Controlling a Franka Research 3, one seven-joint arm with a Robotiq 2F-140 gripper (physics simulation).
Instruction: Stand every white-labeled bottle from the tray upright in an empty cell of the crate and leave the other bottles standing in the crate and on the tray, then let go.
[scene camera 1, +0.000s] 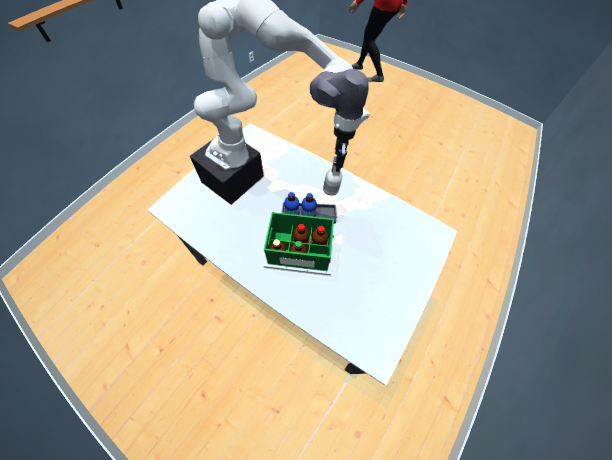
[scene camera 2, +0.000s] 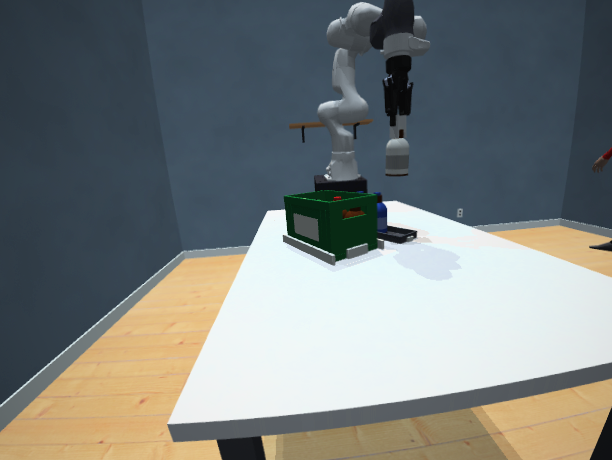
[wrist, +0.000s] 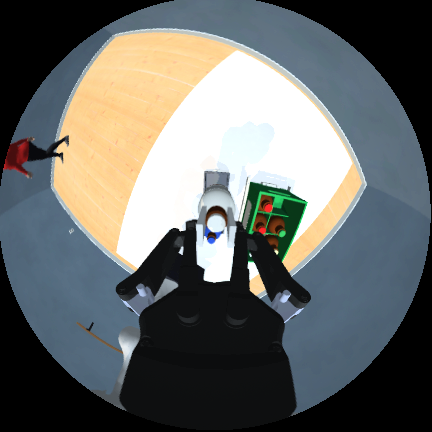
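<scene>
My gripper (scene camera 1: 336, 169) (scene camera 2: 398, 127) (wrist: 216, 214) is shut on the neck of a white-labeled bottle (scene camera 1: 332, 183) (scene camera 2: 397, 157) (wrist: 216, 197). The bottle hangs upright, in the air above the tray (scene camera 1: 335, 214) (scene camera 2: 406, 238) (wrist: 216, 178). Two blue bottles (scene camera 1: 291, 204) (scene camera 1: 309, 204) stand on the tray. The green crate (scene camera 1: 322, 263) (scene camera 2: 355, 232) (wrist: 297, 217) has six cells. Two red-capped bottles (scene camera 1: 301, 234) (scene camera 1: 320, 235), a cream-capped bottle (scene camera 1: 277, 245) and a green-capped bottle (scene camera 1: 298, 247) stand in it. In scene camera 1, the back left and front right cells look empty.
The crate stands beside the tray on the white table (scene camera 1: 380, 300) (scene camera 2: 390, 330), with low pale rails (scene camera 1: 297, 270) (scene camera 2: 308, 249) along its base. The robot's black base block (scene camera 1: 227, 175) is at the table's back left. A person (scene camera 1: 375, 40) (wrist: 35, 152) is beyond the table.
</scene>
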